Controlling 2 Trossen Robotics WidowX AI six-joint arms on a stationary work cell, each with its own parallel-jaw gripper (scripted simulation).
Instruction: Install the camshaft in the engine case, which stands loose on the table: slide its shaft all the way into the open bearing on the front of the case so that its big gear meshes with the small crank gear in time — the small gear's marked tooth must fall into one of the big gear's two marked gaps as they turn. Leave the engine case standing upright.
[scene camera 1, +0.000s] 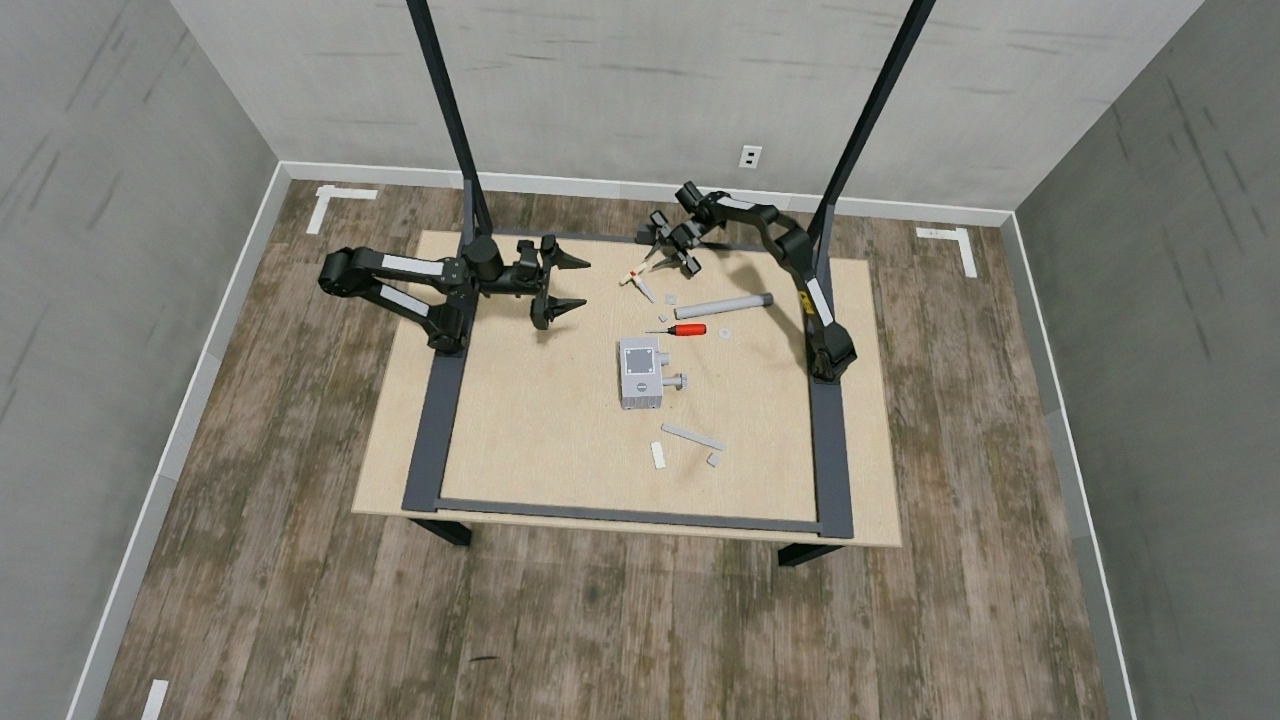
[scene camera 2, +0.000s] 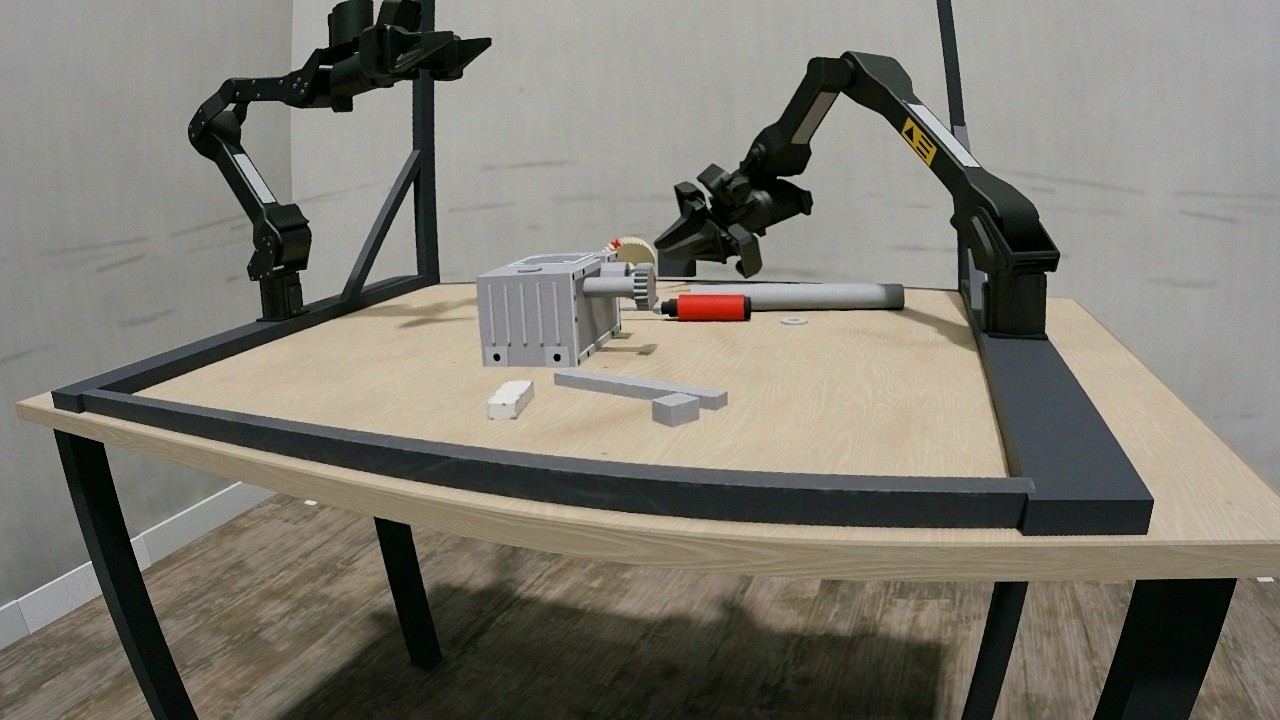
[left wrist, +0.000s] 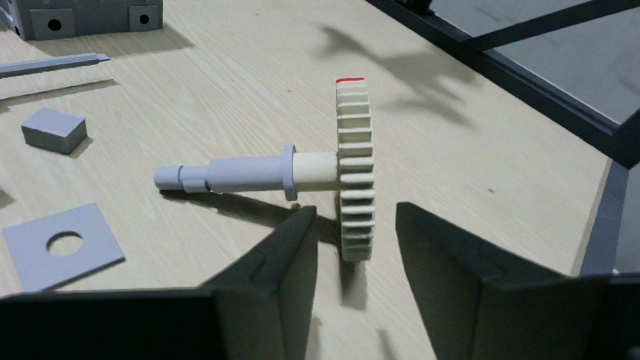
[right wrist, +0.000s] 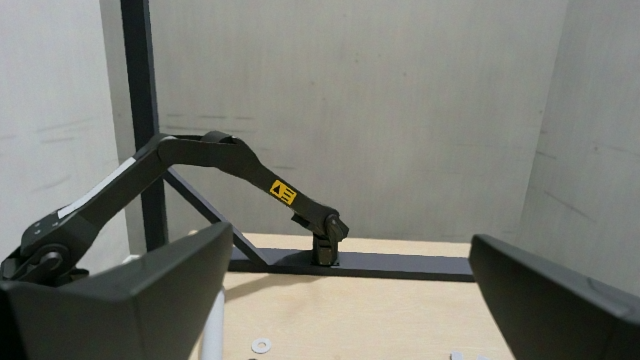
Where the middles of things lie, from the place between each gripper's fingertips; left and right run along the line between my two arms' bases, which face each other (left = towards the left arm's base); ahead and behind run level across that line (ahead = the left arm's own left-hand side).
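Scene:
My left hand is 34 cm short of the crank gear (scene camera 2: 644, 278) and 8 cm to the right of it. From that same left hand, I find the white block (scene camera 2: 512, 397) 51 cm ahead and 3 cm to the left, and 6 cm below. The grey bar (scene camera 2: 711, 399) is 46 cm ahead of my left hand, 10 cm to the left of it and 6 cm below it, whereas the red screwdriver (scene camera 2: 687, 307) is 18 cm ahead of this hand, 5 cm to the left and 5 cm below.
As for my right hand (scene camera 2: 472, 38), the crank gear is 25 cm to the left of it, 7 cm ahead of it and 28 cm below it. Measured from my right hand, the white block is 24 cm ahead, 20 cm to the left and 34 cm below; the grey bar is 19 cm ahead, 28 cm to the left and 34 cm below. The red screwdriver is 9 cm behind my right hand and 23 cm to the left of it, and it is also 33 cm below.

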